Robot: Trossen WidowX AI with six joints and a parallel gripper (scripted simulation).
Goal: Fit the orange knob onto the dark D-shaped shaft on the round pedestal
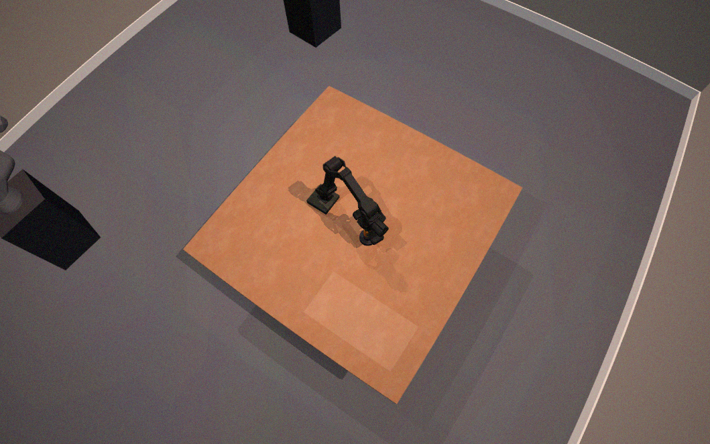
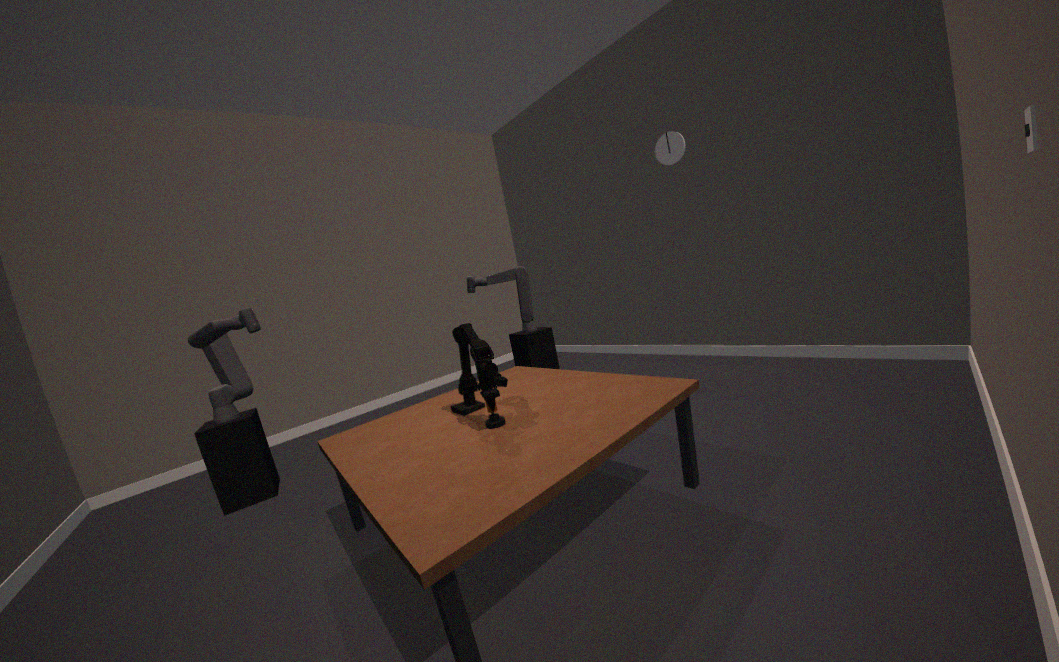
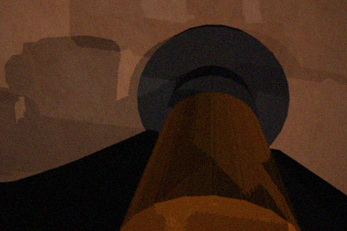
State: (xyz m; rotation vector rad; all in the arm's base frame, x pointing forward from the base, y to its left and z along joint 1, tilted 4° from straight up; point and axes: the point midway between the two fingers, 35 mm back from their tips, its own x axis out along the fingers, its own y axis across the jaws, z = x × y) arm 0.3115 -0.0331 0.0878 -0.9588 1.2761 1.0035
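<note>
Now: the orange knob 2 cm above my gripper tip. The rest, counted from my gripper tip: pedestal 4 cm below.
</note>
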